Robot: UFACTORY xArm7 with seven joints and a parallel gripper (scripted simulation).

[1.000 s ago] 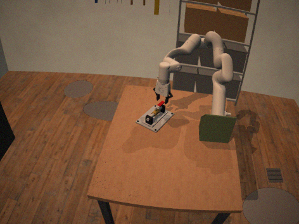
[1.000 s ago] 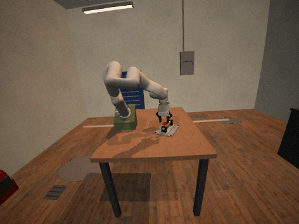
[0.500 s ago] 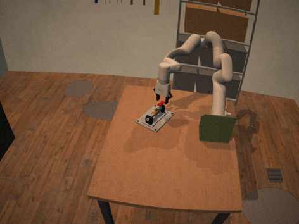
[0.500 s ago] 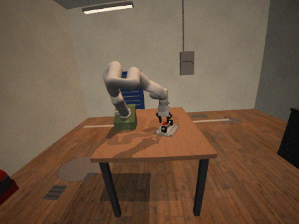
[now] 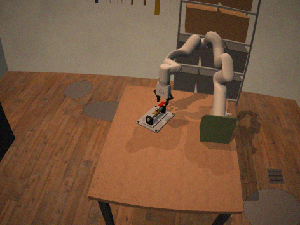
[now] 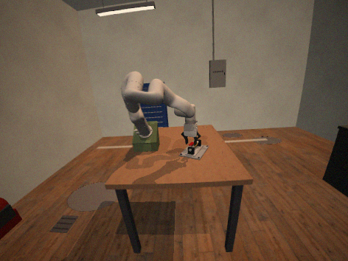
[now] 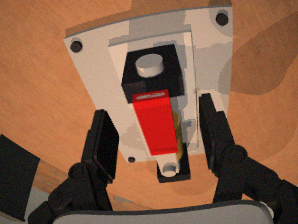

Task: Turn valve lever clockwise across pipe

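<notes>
Now: hand 20 mm short of the red lever, 40 mm to the right of it and 20 mm above it.
</notes>
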